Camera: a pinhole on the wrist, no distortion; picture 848 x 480 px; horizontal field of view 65.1 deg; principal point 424.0 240.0 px. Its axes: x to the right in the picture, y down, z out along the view. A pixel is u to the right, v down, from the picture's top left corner.
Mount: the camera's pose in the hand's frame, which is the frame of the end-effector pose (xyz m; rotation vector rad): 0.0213 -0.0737 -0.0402 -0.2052 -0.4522 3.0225
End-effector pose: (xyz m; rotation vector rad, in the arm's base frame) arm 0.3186 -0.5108 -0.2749 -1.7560 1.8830 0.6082
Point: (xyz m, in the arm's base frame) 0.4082 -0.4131 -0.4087
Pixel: 398 64
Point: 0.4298 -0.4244 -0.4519
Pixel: 287 116
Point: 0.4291 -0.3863 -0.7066
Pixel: 106 48
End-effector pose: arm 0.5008 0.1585 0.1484 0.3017 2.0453 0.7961
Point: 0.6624 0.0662 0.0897
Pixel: 776 265
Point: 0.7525 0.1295 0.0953
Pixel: 706 80
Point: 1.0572 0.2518 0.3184
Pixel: outside the picture
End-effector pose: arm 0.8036 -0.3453 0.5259 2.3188 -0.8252 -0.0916
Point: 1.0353 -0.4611 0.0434
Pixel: 78 437
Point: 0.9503 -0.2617 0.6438
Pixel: behind the camera
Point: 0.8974 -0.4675 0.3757
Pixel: outside the picture
